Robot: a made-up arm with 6 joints.
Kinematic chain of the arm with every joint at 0, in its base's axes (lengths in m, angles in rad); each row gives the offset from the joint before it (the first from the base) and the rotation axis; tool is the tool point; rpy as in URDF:
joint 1: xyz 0 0 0.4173 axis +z
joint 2: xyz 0 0 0 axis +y
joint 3: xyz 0.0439 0 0.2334 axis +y
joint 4: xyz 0.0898 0 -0.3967 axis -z
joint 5: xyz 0 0 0 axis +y
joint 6: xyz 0.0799 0 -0.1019 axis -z
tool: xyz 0 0 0 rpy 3.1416 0 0
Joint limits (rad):
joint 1: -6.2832..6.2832
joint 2: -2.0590..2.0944
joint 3: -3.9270..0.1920
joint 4: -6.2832..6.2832
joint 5: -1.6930..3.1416
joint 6: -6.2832..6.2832
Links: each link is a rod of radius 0.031 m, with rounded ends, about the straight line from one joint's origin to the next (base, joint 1, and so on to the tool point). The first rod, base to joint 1, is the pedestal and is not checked.
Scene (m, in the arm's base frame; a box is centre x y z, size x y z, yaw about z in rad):
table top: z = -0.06
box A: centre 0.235 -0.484 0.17 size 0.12 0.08 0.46 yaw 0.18
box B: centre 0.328 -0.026 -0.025 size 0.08 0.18 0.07 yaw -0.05
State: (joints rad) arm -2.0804 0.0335 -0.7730 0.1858 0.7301 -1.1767
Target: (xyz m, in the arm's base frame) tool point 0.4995 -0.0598 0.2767
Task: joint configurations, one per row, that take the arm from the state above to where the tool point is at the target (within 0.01 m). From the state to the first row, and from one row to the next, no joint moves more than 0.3 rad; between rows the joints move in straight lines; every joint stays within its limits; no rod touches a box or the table.
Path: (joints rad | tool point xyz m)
1: -1.8405 0.0086 -0.8418 0.1938 0.7235 -1.1767 | -0.1293 -0.4732 0.3576
2: -1.6006 -0.0163 -0.9106 0.2017 0.7169 -1.1767 | -0.0139 -0.5105 0.4022
3: -1.3607 -0.0412 -0.9794 0.2097 0.7103 -1.1767 | 0.1110 -0.5148 0.4489
4: -1.1208 -0.0661 -1.0482 0.2177 0.7037 -1.1767 | 0.2350 -0.4840 0.4974
5: -0.8715 0.0191 -1.0283 0.2200 0.7141 -1.1767 | 0.3474 -0.4109 0.4404
6: -0.6223 0.1044 -1.0084 0.2223 0.7245 -1.1767 | 0.4334 -0.3088 0.3842
7: -0.3730 0.1897 -0.9886 0.2245 0.7349 -1.1767 | 0.4854 -0.1878 0.3295
8: -0.1238 0.2750 -0.9687 0.2268 0.7453 -1.1767 | 0.4995 -0.0598 0.2767

